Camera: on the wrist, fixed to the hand. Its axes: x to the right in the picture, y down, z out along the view.
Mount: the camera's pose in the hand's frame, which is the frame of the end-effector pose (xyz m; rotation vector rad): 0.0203 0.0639 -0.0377 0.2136 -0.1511 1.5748
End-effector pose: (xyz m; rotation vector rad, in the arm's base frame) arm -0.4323 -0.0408 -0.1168 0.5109 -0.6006 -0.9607
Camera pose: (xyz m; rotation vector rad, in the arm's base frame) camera -0.3599 -0.0226 -0.0983 0.0332 -0.9790 0.5721
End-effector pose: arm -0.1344 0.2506 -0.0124 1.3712 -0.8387 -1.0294
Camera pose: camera -0.0864 0.2406 0.0469 0.4149 -1.7050 0.2192
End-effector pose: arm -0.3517 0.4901 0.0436 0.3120 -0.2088 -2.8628
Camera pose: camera -0.3473 0.4192 0.0140 -0.0659 -0.4962 -1.2965
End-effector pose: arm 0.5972 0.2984 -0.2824 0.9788 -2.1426 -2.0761
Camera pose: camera 0.5693 0.2514 -0.2283 -0.7853 -1.9300 -1.0582
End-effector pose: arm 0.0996 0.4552 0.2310 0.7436 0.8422 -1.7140
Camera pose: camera 0.1585 0.4620 0.1819 0.9772 -0.1628 -0.3916
